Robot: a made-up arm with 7 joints.
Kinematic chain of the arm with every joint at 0, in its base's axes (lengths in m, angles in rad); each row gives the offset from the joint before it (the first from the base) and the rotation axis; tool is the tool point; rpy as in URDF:
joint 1: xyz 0 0 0.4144 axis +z
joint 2: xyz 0 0 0 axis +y
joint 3: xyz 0 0 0.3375 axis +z
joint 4: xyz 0.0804 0 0 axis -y
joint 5: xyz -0.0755 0 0.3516 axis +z
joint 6: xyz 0 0 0 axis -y
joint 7: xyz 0.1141 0 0 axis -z
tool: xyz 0 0 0 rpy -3.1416 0 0
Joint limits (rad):
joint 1: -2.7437..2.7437
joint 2: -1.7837..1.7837
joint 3: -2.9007..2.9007
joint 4: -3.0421..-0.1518
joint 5: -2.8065..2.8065
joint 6: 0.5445..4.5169
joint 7: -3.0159..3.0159
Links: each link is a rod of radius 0.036 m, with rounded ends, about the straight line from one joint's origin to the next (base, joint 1, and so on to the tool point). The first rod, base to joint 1, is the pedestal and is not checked.
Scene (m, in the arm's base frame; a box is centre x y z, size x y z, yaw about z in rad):
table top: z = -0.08
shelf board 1: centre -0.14 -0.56 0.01 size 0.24 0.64 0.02 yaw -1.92
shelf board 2: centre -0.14 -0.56 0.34 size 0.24 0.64 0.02 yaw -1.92
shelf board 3: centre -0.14 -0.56 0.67 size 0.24 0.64 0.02 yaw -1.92
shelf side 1: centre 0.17 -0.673 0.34 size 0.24 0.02 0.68 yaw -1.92
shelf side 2: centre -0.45 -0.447 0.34 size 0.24 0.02 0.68 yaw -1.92
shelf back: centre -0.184 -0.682 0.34 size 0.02 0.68 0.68 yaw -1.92
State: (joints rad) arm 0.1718 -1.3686 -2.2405 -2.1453 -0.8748 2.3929 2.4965
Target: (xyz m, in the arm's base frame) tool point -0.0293 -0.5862 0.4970
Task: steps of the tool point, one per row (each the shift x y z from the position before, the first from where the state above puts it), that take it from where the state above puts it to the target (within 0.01 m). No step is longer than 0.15 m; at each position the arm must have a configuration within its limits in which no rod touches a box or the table.
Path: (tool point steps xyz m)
1: 0.0257 0.0812 -0.0069
2: 0.0336 0.0819 0.0069
3: 0.0545 -0.0534 0.0974
4: 0.0616 -0.0158 0.1035
5: 0.0594 0.0222 0.1004
6: -0.0231 -0.0829 -0.0052
7: -0.0276 -0.0749 -0.0012
8: -0.0307 -0.0658 0.0064

